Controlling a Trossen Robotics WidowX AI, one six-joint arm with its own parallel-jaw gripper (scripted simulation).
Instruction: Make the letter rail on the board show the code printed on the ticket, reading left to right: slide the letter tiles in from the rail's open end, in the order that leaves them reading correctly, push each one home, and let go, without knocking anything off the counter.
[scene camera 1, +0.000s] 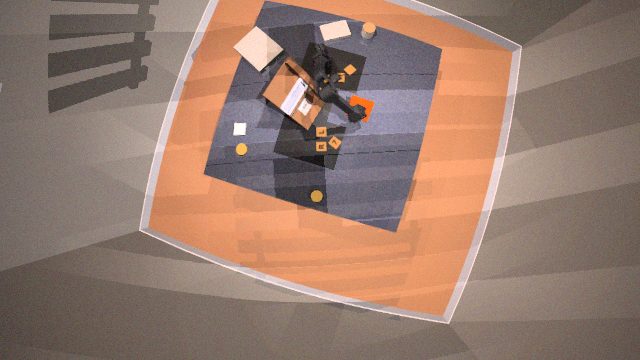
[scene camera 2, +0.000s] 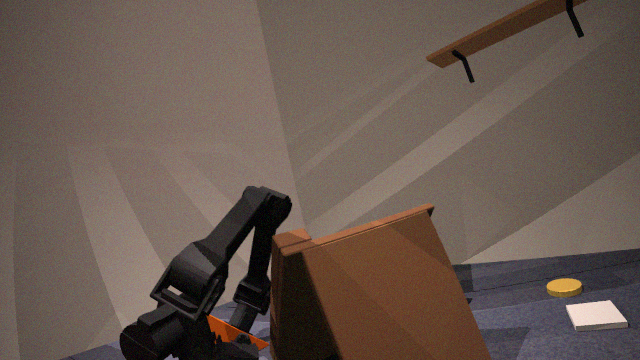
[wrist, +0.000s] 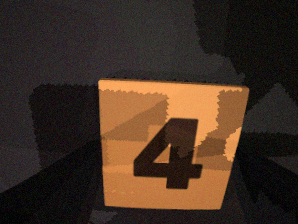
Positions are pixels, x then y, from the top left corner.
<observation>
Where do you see my gripper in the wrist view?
168, 153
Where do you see a brown board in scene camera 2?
At 388, 282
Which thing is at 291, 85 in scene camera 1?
A brown board.
</observation>
